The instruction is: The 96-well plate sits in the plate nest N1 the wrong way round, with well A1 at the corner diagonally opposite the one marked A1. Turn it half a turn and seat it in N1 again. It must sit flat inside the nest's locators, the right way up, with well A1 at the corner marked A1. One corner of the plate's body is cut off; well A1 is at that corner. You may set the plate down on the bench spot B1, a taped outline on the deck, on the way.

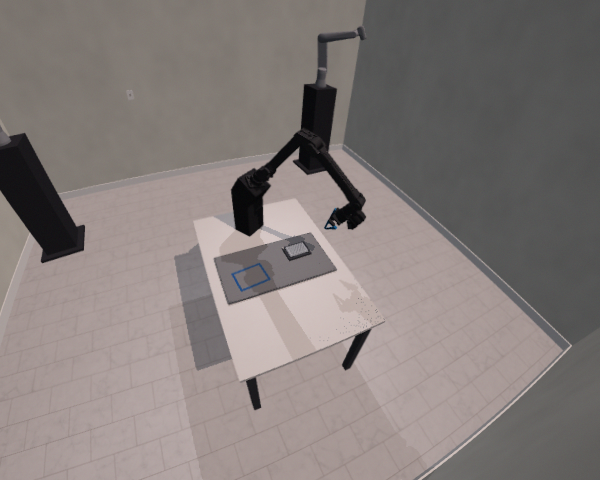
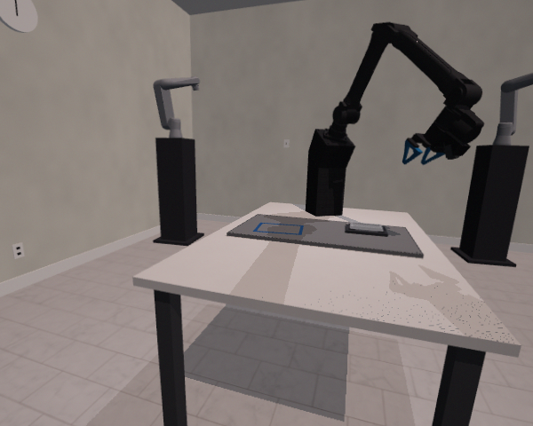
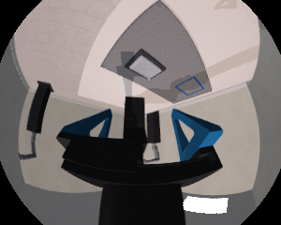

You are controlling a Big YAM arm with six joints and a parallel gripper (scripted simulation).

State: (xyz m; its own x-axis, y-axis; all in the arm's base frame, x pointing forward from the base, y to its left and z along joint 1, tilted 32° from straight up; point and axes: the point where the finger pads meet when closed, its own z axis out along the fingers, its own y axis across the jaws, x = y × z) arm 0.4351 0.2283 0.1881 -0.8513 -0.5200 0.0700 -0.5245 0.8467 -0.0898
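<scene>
My gripper is now 13 cm past the 96-well plate, 12 cm to the left of it and 28 cm above it. Round my hand: dark plate nest N1 (13 cm behind, 12 cm to the right, 29 cm below).
</scene>
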